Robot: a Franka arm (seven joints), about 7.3 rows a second.
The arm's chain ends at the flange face. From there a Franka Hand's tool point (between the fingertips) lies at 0.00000 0.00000 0.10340 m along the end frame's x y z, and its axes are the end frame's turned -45 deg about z.
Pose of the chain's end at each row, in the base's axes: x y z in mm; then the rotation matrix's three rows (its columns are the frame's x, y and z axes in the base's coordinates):
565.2, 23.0, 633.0; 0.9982, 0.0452, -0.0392; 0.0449, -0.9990, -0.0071; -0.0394, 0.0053, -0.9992
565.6, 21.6, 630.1; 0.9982, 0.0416, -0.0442; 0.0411, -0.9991, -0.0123; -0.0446, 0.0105, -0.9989
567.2, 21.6, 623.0; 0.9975, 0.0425, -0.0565; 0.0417, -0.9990, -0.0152; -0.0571, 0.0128, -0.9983
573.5, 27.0, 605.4; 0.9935, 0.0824, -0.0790; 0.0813, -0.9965, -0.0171; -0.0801, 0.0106, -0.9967
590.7, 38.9, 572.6; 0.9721, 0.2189, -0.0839; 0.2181, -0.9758, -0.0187; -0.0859, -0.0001, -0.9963
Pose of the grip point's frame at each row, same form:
561.1, 22.3, 529.7; 0.6739, 0.7378, -0.0392; 0.7381, -0.6747, -0.0071; -0.0316, -0.0241, -0.9992
561.0, 20.3, 526.8; 0.6764, 0.7352, -0.0442; 0.7355, -0.6774, -0.0123; -0.0390, -0.0241, -0.9989
561.4, 20.0, 519.8; 0.6753, 0.7354, -0.0565; 0.7359, -0.6769, -0.0152; -0.0494, -0.0313, -0.9983
565.3, 25.2, 502.3; 0.6442, 0.7608, -0.0790; 0.7621, -0.6471, -0.0171; -0.0641, -0.0491, -0.9967
582.0, 37.0, 469.6; 0.5326, 0.8422, -0.0839; 0.8442, -0.5358, -0.0187; -0.0607, -0.0608, -0.9963

